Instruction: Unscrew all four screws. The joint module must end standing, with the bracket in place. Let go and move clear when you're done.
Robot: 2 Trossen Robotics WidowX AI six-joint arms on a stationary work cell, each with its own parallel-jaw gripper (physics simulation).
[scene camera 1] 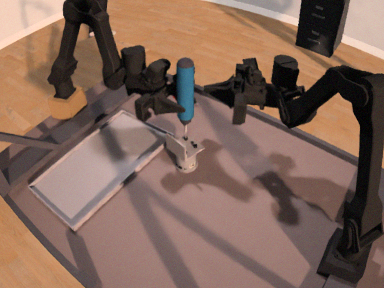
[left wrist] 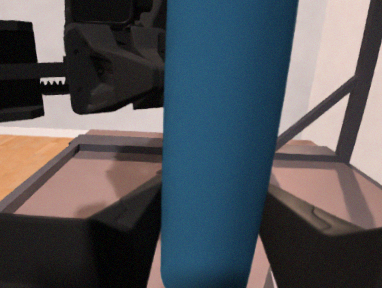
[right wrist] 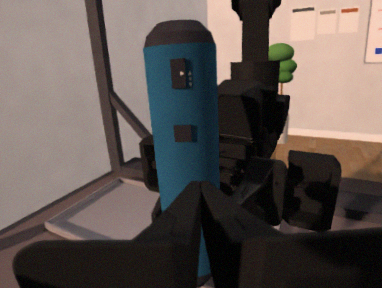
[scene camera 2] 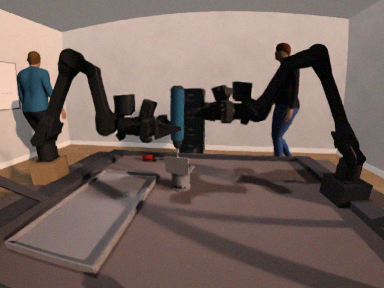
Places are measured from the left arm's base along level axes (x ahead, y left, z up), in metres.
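Pixels of known places: left gripper, between the fingertips: (scene camera 1: 190,106) (left wrist: 208,186) (right wrist: 180,230) (scene camera 2: 182,127); right gripper, between the fingertips: (scene camera 1: 203,88) (left wrist: 159,78) (right wrist: 199,189) (scene camera 2: 190,111); left arm's base, origin of its link: (scene camera 1: 65,93) (scene camera 2: 48,159); right arm's base, origin of its link: (scene camera 1: 349,251) (scene camera 2: 347,179).
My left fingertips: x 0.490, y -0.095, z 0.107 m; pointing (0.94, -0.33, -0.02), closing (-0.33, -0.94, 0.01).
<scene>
For each thing: its top centre in the pictures, then the offset to it from my left fingertips.
- blue electric screwdriver, centre of its top: (right wrist: 179,23) (scene camera 1: 185,59) (scene camera 2: 177,85) dy +0.005, dx -0.014, dz +0.126 m
- pale joint module, centre of its top: (scene camera 1: 185,147) (scene camera 2: 180,168) dy -0.017, dx -0.009, dz -0.124 m
- dark screw, centre of its top: (scene camera 1: 195,145) dy -0.010, dx +0.015, dz -0.115 m
- grey tray, centre of its top: (right wrist: 162,217) (scene camera 1: 99,160) (scene camera 2: 100,199) dy -0.097, dx -0.243, dz -0.171 m
- small red object, centre of its top: (scene camera 2: 152,155) dy +0.253, dx -0.099, dz -0.158 m
A blue electric screwdriver (scene camera 1: 185,90) (scene camera 2: 177,112) (left wrist: 220,125) (right wrist: 182,105) stands upright, bit down, above the bracket. My left gripper (scene camera 1: 182,107) (scene camera 2: 177,129) (left wrist: 208,186) is shut on its lower body. My right gripper (scene camera 1: 206,89) (scene camera 2: 193,111) (right wrist: 199,189) is shut and empty, fingertips together, beside the screwdriver at its right in both scene views. The pale joint module (scene camera 1: 187,164) (scene camera 2: 181,181) stands upright on the table with the light bracket (scene camera 1: 176,146) (scene camera 2: 177,165) on top. The bit tip is at a dark screw; another dark screw (scene camera 1: 194,145) shows nearby. Whether the bit touches is unclear.
A grey tray (scene camera 1: 100,165) (scene camera 2: 75,220) lies left of the module. A small red object (scene camera 2: 148,157) lies near the table's back edge. A dark cabinet (scene camera 1: 322,25) (scene camera 2: 195,142) stands beyond the table. Two people (scene camera 2: 34,90) (scene camera 2: 286,115) stand beyond the table.
</scene>
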